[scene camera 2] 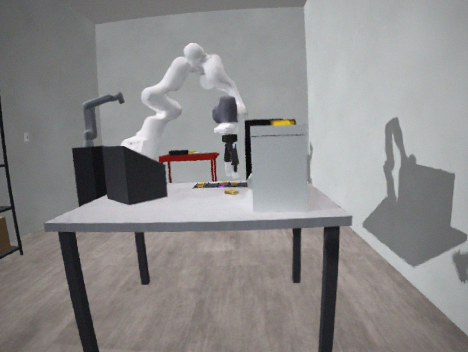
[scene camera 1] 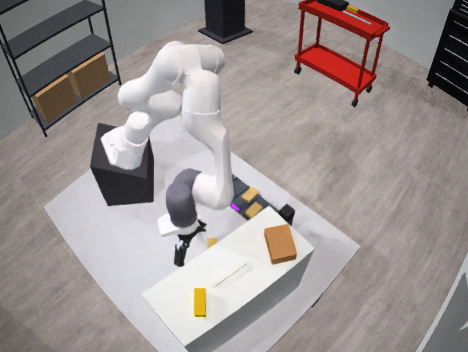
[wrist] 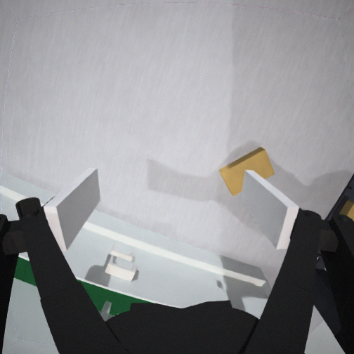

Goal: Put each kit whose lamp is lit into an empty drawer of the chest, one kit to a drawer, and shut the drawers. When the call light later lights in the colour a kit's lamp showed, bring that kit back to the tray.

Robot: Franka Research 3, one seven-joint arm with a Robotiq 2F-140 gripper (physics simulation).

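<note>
My gripper [scene camera 1: 191, 244] [scene camera 2: 231, 172] [wrist: 171, 184] is open and empty, above the table in front of the white chest [scene camera 1: 250, 287] [scene camera 2: 280, 170]. An ochre kit [scene camera 1: 212, 242] [scene camera 2: 231, 192] [wrist: 257, 162] lies loose on the table, partly behind the right fingertip in the wrist view. The dark tray [scene camera 1: 240, 186] holds ochre kits [scene camera 1: 250, 194] [scene camera 1: 254, 209]; a magenta lamp [scene camera 1: 235, 206] glows on it. In the wrist view a pale drawer handle [wrist: 120, 272] and a strip of green drawer interior [wrist: 90, 291] show at the chest. The arm hides part of the tray.
On the chest top are a brown box [scene camera 1: 280, 245], a yellow block [scene camera 1: 200, 302] and a thin pale bar [scene camera 1: 230, 274]. A small black box [scene camera 1: 286, 214] stands by the tray's end. The arm's black pedestal [scene camera 1: 122, 180] is at the table's other side.
</note>
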